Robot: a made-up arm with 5 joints. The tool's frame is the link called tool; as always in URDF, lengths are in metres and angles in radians. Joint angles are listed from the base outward. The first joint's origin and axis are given. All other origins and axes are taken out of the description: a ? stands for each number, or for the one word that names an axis. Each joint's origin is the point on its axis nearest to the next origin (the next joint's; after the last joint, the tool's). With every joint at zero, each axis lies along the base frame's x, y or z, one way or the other. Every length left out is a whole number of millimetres.
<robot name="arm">
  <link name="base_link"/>
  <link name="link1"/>
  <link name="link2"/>
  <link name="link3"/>
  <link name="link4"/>
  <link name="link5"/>
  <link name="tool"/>
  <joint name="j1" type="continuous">
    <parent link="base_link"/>
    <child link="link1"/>
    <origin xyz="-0.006 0.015 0.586" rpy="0 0 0"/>
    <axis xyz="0 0 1"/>
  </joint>
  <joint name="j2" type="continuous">
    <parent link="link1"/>
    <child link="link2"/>
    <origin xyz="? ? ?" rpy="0 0 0"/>
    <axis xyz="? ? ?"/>
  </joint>
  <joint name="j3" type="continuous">
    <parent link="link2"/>
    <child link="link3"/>
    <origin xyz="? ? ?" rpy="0 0 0"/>
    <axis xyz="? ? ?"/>
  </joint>
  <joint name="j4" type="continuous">
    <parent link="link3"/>
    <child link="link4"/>
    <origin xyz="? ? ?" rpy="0 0 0"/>
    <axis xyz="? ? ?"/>
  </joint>
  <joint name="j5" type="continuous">
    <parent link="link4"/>
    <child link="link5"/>
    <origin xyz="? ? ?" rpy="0 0 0"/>
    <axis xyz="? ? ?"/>
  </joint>
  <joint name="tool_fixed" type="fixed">
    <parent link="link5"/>
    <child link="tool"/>
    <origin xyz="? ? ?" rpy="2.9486 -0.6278 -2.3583"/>
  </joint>
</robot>
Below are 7 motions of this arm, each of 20 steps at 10 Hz.
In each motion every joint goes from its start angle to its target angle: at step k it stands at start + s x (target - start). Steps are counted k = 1, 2, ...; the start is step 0. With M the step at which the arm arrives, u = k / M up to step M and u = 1 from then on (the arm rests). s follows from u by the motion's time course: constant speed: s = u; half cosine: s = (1 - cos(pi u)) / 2; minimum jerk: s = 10 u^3 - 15 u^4 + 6 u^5.
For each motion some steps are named. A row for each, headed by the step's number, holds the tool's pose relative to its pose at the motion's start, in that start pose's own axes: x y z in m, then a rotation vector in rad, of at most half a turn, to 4 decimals.
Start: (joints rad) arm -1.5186 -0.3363 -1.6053 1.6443 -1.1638
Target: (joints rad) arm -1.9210 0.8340 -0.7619 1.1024 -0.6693
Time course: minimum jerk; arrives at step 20
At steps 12, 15, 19, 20:
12: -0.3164 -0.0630 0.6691 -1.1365 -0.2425 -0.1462
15: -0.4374 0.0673 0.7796 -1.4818 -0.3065 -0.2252
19: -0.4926 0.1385 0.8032 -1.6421 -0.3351 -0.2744
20: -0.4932 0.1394 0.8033 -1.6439 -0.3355 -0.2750

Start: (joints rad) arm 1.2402 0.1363 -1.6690 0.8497 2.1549
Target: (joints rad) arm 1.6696 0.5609 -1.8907 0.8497 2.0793
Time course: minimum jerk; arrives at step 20
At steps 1, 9, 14, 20:
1: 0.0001 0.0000 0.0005 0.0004 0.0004 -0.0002
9: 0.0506 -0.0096 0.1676 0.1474 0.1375 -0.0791
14: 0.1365 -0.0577 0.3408 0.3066 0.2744 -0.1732
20: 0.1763 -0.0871 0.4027 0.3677 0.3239 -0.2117

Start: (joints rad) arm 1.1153 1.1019 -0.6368 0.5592 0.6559
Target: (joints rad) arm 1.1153 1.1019 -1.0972 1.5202 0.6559
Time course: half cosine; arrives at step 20
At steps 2, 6, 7, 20:
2: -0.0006 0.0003 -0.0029 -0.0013 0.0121 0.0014
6: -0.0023 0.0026 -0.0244 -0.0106 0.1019 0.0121
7: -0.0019 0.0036 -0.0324 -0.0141 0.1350 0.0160
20: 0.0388 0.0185 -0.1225 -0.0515 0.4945 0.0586

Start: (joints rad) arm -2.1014 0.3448 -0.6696 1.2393 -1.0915
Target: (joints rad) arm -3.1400 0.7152 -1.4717 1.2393 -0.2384
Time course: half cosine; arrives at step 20
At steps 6, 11, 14, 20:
6: 0.1275 -0.0229 0.0132 -0.0853 -0.2011 0.2922
11: 0.3598 -0.0095 0.1308 -0.3112 -0.5883 0.7966
14: 0.4709 0.0337 0.2504 -0.4820 -0.8239 1.0713
20: 0.5447 0.0983 0.3924 -0.6717 -1.0548 1.3186

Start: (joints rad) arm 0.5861 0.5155 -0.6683 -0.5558 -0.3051
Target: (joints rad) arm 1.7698 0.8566 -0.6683 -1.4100 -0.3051
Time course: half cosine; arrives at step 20
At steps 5, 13, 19, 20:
5: -0.0602 0.0781 -0.0348 0.0843 -0.1180 -0.1210
13: -0.1187 0.4549 -0.1649 0.3150 -0.6618 -0.5777
19: -0.0470 0.6208 -0.2000 0.3539 -0.9414 -0.7756
20: -0.0447 0.6242 -0.2005 0.3543 -0.9480 -0.7801

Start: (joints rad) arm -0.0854 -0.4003 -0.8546 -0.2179 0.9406
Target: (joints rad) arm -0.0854 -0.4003 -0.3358 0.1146 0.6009
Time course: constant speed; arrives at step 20
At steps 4, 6, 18, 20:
4: 0.0436 -0.0187 0.0473 0.0568 0.1740 -0.0093
6: 0.0680 -0.0278 0.0689 0.0815 0.2620 -0.0161
18: 0.2442 -0.0762 0.1625 0.1734 0.7995 -0.0813
20: 0.2773 -0.0829 0.1713 0.1786 0.8900 -0.0954

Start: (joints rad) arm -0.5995 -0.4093 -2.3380 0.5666 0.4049
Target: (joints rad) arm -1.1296 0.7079 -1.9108 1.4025 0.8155
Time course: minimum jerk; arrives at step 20
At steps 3, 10, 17, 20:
3: 0.0005 0.0014 0.0425 -0.0117 0.0630 0.0077
10: 0.3163 -0.0587 0.6888 -0.1446 1.1726 0.3428
17: 0.9690 -0.1371 0.8854 -0.1958 2.2110 0.9623
20: 1.0062 -0.1372 0.8811 -0.1989 2.2667 1.0024

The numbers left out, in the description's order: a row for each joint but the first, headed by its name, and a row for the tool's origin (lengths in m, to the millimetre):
j2: xyz -0.029 0.059 0, axis 0 1 0
j3: xyz 0.103 0 0.499, axis 0 1 0
j4: xyz 0.085 0 -0.419, axis 0 1 0
j5: xyz 0.101 0 -0.108, axis 0 0 -1
tool: xyz -0.004 0.022 0

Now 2 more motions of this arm.
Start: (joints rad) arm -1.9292 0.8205 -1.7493 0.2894 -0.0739
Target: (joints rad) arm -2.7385 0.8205 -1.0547 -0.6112 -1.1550
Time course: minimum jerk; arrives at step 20
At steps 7, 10, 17, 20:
7: 0.1273 -0.0858 0.1055 0.1461 0.0739 -0.0084
10: 0.2932 -0.1380 0.2068 0.2957 0.1978 -0.0261
17: 0.5987 -0.1136 0.3255 0.4894 0.5117 -0.0944
20: 0.6148 -0.1082 0.3295 0.4965 0.5321 -0.1001

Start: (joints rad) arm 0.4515 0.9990 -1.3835 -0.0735 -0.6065
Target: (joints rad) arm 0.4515 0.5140 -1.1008 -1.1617 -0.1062
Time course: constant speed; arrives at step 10
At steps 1, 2, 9, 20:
1: 0.0181 -0.0168 -0.0375 0.0729 -0.0479 0.1074
2: 0.0378 -0.0305 -0.0758 0.1450 -0.1018 0.2126
9: 0.2084 -0.0318 -0.3387 0.6363 -0.6367 0.8474
20: 0.2350 -0.0182 -0.3717 0.7060 -0.7340 0.9179

